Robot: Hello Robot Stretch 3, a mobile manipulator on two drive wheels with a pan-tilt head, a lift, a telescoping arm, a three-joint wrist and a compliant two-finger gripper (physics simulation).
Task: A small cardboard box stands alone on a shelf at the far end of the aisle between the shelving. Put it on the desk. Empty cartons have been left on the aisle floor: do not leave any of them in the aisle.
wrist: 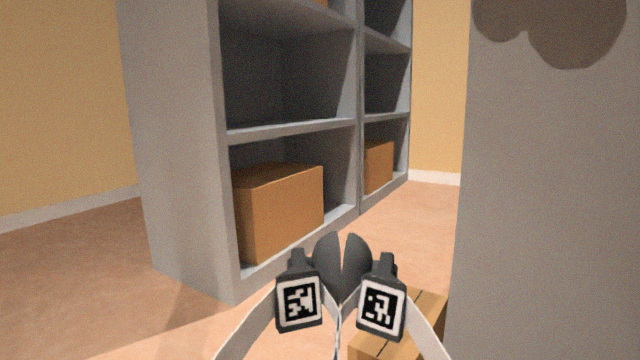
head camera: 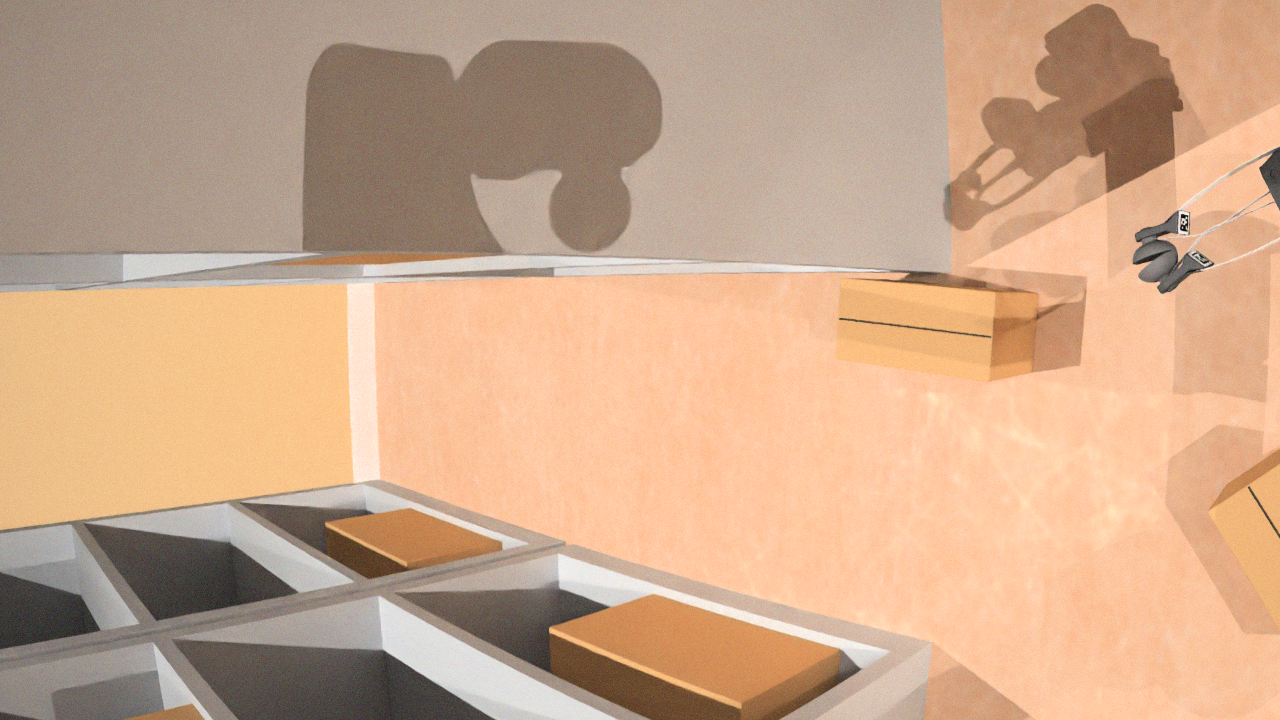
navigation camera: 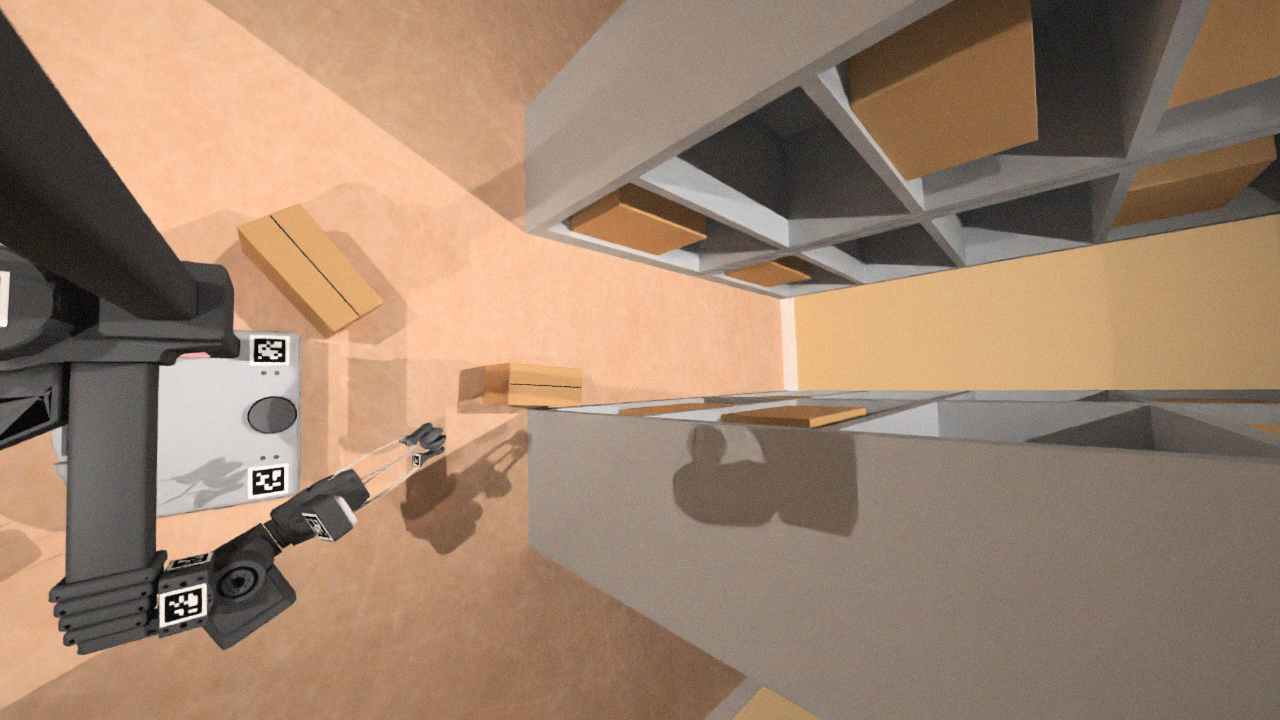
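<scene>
One carton with a dark seam [head camera: 921, 326] [navigation camera: 544, 385] [wrist: 431, 305] lies on the floor at the near corner of a shelving unit. A second seamed carton [head camera: 1248, 528] [navigation camera: 308, 268] lies turned at an angle on the floor, beside my base. My gripper [head camera: 1155, 259] [navigation camera: 426, 437] [wrist: 342, 257] is shut with no object between the fingertips. It is above the floor, apart from both cartons, and the first carton shows low in the wrist view, partly behind a finger. I cannot tell which shelf box is the small one. The desk does not show.
Grey shelving with its end panel [head camera: 760, 179] [navigation camera: 626, 501] [wrist: 525, 200] stands along one side of the aisle. Facing shelving [navigation camera: 608, 107] [wrist: 175, 150] holds brown boxes, one low in its near compartment [navigation camera: 637, 219] [wrist: 280, 210]. A yellow wall [head camera: 179, 394] [navigation camera: 984, 331] closes the far end.
</scene>
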